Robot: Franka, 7 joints.
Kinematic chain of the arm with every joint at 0, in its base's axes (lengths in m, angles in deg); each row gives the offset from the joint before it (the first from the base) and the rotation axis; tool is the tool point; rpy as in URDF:
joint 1: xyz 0 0 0.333 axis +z
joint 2: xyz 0 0 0 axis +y
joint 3: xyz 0 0 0.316 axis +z
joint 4: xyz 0.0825 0 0 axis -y
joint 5: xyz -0.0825 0 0.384 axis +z
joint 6: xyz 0 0 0 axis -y
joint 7: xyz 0.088 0 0 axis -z
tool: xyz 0 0 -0.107 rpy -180 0 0
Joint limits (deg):
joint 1: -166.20..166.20
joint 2: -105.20..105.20
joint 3: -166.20..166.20
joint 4: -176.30..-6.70
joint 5: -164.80..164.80
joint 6: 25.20..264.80
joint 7: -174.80..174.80
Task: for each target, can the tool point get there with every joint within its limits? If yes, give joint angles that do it. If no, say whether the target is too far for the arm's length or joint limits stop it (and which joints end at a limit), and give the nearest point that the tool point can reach.
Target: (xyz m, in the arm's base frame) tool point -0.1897 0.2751 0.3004
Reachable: yes | joints 87.89 -10.52 59.86 -160.15 -84.94 78.05 55.81
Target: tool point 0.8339 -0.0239 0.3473
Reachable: yes | joints 26.82 86.13 -85.16 -43.52 3.64 130.07 -35.05
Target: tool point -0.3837 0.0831 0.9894
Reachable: yes | joints 112.63 10.24 50.53 -50.06 -67.38 217.37 93.07
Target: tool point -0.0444 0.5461 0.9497
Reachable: yes | joints 112.21 11.56 -24.85 -45.90 19.85 124.34 12.57
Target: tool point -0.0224 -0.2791 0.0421
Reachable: yes | joints -81.83 31.63 -17.75 -156.39 114.62 112.87 -52.48
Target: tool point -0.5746 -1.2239 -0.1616
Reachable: no: too far | nearest point -0.3424 -0.7293 0.0383 | short by 0.582 m
